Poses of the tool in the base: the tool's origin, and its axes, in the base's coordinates. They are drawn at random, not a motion.
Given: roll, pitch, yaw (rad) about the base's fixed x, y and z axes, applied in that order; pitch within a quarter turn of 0, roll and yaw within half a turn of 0; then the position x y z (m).
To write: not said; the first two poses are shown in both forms.
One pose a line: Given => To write
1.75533 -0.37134 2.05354 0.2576 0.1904 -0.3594 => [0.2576 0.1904 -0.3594], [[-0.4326 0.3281 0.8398], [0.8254 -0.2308 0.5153], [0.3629 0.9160 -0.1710]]
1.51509 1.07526 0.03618 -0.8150 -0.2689 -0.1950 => [-0.8150 -0.2689 -0.1950], [[0.4752 0.8758 0.0851], [0.0172 0.0874 -0.9960], [-0.8797 0.4748 0.0265]]
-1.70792 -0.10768 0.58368 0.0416 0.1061 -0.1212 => [0.0416 0.1061 -0.1212], [[0.8296 0.1642 -0.5337], [0.5479 -0.0554 0.8347], [0.1075 -0.9849 -0.1359]]
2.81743 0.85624 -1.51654 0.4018 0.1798 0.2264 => [0.4018 0.1798 0.2264], [[0.0355 -0.9335 -0.3569], [-0.6543 -0.2917 0.6977], [-0.7554 0.2087 -0.6212]]
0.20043 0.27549 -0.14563 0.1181 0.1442 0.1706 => [0.1181 0.1442 0.1706], [[0.9521 0.1958 0.2349], [-0.1396 0.9617 -0.2357], [-0.2720 0.1916 0.9430]]
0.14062 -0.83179 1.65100 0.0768 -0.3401 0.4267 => [0.0768 -0.3401 0.4267], [[-0.0540 -0.9786 0.1983], [0.6714 -0.1826 -0.7183], [0.7391 0.0944 0.6669]]
